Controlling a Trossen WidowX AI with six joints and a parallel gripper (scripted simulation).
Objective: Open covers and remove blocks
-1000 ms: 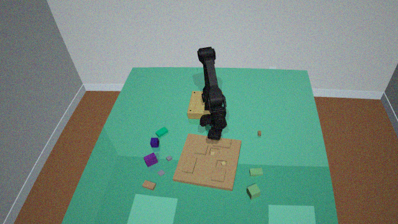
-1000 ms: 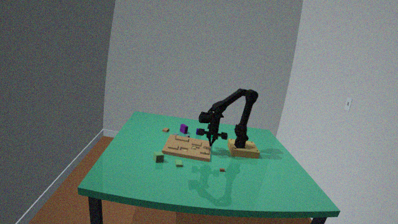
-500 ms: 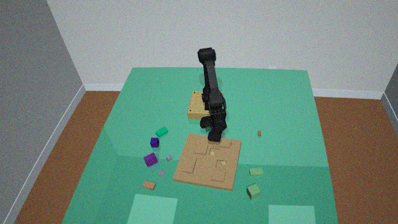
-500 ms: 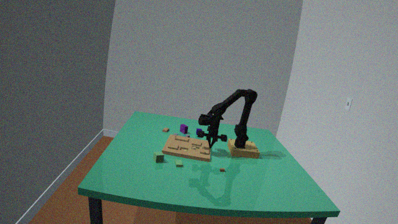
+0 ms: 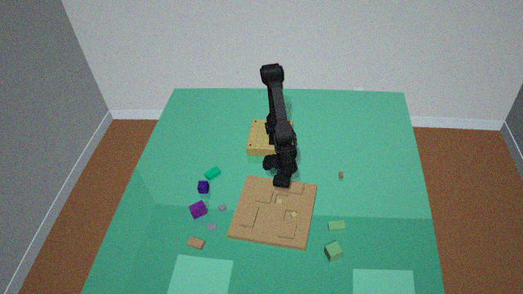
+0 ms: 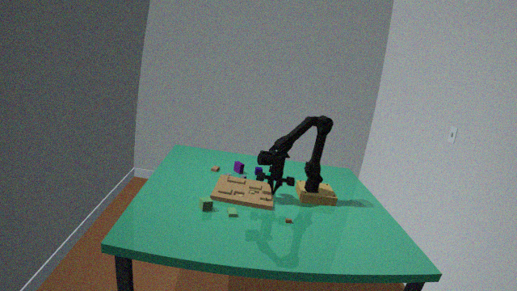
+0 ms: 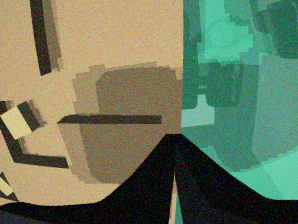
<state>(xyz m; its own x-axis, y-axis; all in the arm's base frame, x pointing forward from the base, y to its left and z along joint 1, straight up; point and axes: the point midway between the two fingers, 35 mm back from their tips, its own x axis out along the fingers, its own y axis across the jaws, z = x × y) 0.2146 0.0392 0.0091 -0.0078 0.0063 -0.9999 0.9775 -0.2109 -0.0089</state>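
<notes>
Right now my gripper tip is 13 cm short of the tan puzzle board, 5 cm to the left of it and 1 cm above it. Round my gripper tip: teal block 7 cm behind, 32 cm to the right, 2 cm below; orange block 28 cm ahead, 34 cm to the right, 2 cm below; purple cube 2 cm ahead, 34 cm to the right, 1 cm below.
</notes>
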